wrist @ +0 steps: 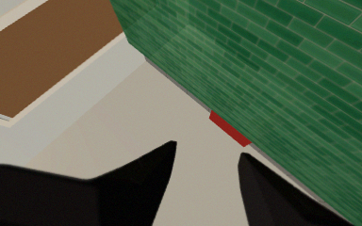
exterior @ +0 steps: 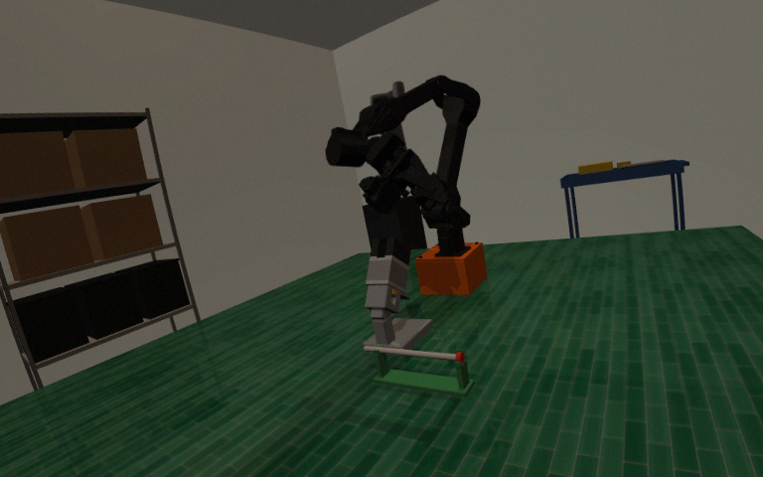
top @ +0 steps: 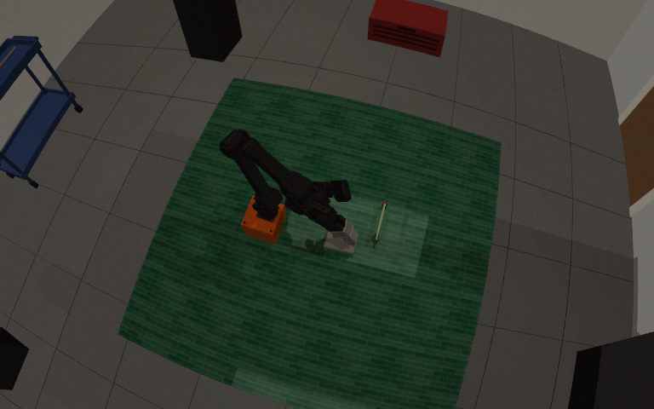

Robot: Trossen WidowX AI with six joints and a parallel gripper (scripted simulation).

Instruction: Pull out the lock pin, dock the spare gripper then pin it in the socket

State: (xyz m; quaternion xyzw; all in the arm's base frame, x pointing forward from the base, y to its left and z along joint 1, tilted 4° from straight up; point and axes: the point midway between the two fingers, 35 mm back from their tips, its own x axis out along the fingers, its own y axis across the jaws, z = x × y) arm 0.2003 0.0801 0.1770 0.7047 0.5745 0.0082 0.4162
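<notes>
The green cradle is 16 cm ahead of my gripper tip, 2 cm to the left of it and 21 cm below it. Round my gripper tip: grey mount (6 cm ahead, 10 cm to the right, 18 cm below); spare gripper (5 cm ahead, 10 cm to the right, 11 cm below).
</notes>
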